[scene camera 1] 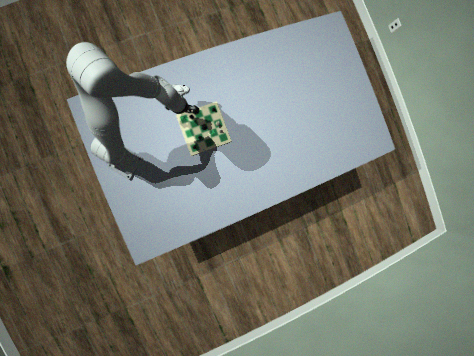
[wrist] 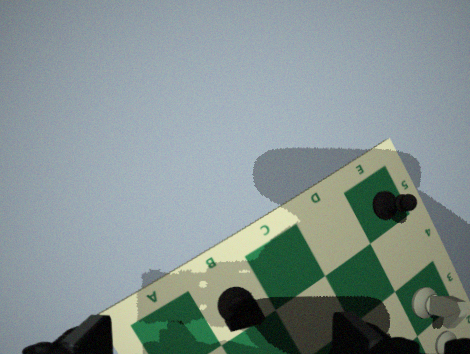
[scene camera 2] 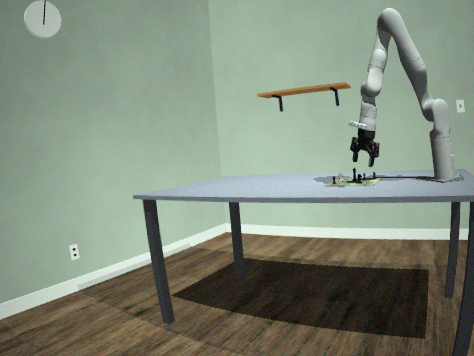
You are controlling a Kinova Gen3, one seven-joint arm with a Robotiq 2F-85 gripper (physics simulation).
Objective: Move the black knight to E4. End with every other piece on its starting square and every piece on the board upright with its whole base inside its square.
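Places are measured from the arm's base along level axes (x right, y up, z back), in centimetres.
Pixels of known places: gripper, fingertip midpoint: [scene camera 1: 186,111] [wrist: 222,340] [scene camera 2: 362,164]; arm's base, origin of the base link: [scene camera 1: 124,160] [scene camera 2: 444,177].
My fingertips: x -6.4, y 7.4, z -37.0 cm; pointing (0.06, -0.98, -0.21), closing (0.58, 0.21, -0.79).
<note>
Ahead of a thing's pixels: the offset from my fingertips to its top centre. "spot": to the spot under its first point. Level surfaces: height alone.
The black knight @(dz -1.8, dx +1.6, dy -4.0 cm) [scene camera 1: 191,116] [wrist: 240,307] appears to be the dark, block-headed piece standing on B5; which piece it is in scene camera 2 is unclear. E4 @(spot: dz -12.7, dx +6.3, dy -8.0 cm) [wrist: 401,252] is a light square with no piece showing on it. A black pawn @(dz -13.6, dx +3.0, dy -4.8 cm) [wrist: 387,204] [scene camera 1: 213,109] stands beside it on E5, and a white piece @(dz -12.0, dx +10.4, dy -4.0 cm) [wrist: 425,302], apparently a knight, on E3. The board @(spot: dz -8.9, dx +0.3, dy -8.0 cm) [wrist: 312,215] [scene camera 2: 330,185] is partly shadowed. My gripper [scene camera 1: 191,109] [scene camera 2: 363,162] [wrist: 222,334] is open and empty, above the board. In the wrist view its fingers are either side of the B5 piece.
A tall black piece @(dz -5.0, dx +9.2, dy -1.6 cm) [scene camera 2: 354,174] stands on the board below and left of the fingers in scene camera 2. Another white piece [wrist: 446,342] shows partly near the right finger. The board lies on the grey-blue table @(dy -8.6 cm) [scene camera 1: 300,75] [scene camera 2: 210,186]. A wall shelf [scene camera 2: 305,90] is behind.
</note>
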